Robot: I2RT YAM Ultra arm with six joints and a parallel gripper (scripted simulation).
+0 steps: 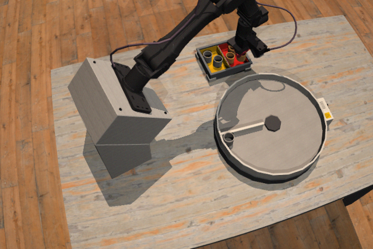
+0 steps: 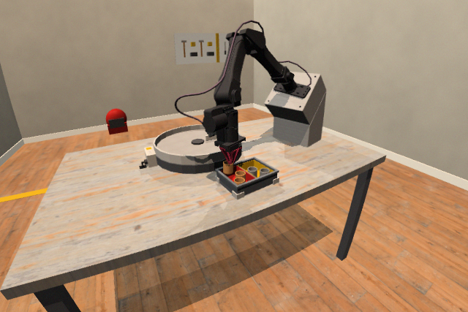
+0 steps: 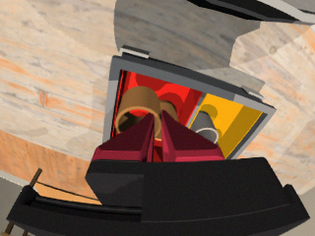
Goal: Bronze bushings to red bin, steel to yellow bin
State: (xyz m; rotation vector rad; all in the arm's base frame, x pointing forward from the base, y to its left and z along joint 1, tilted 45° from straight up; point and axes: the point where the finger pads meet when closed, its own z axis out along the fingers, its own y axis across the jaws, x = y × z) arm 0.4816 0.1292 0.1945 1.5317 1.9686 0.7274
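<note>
Right now my hand is 4 cm to the right of the red bin and 6 cm above it. Also, from my hand: turntable: 1 cm behind, 32 cm to the right, 3 cm below; two-part bin tray: 4 cm behind, 4 cm to the left, 5 cm below; yellow bin: 9 cm behind, 4 cm to the left, 6 cm below.
</note>
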